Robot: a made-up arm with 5 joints.
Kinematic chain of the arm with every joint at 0, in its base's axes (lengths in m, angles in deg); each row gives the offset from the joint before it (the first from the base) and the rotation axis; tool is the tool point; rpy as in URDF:
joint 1: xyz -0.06 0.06 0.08 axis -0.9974 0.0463 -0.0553
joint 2: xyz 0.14 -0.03 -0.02 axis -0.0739 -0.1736 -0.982
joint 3: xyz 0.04 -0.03 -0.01 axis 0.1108 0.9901 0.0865
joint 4: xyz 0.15 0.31 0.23 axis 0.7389 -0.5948 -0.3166
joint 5: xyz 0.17 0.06 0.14 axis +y
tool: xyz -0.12 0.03 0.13 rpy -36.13 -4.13 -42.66
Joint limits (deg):
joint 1: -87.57..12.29
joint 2: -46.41..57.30
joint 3: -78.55..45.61
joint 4: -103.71..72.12
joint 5: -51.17..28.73
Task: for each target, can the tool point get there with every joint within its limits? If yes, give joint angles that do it. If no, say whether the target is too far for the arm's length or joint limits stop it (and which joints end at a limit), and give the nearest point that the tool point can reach.
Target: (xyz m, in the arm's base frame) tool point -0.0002 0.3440 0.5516
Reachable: yes | joints -23.21 24.53 -57.14 7.61 -11.89
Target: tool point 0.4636 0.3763 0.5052
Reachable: yes | joints -11.04 21.90 -10.46 -48.95 -1.13
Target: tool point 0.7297 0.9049 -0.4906
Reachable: no: too far | nearest point 0.4791 0.6188 -0.0722 | short by 0.565 m
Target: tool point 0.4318 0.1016 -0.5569
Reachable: no: joint limits stop it (at a limit: joint 1, joint 3, joint 4, joint 5) | nearest point 0.5708 0.3740 -0.0760 | short by 0.570 m
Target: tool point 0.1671 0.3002 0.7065
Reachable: yes | joints -51.85 -28.25 24.16 -51.88 3.59
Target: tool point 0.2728 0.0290 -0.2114
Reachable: no: joint limits stop it (at a limit: joint 1, joint 2, joint 3, joint 4, joint 5) | nearest point 0.3181 -0.3179 -0.1361 | short by 0.358 m
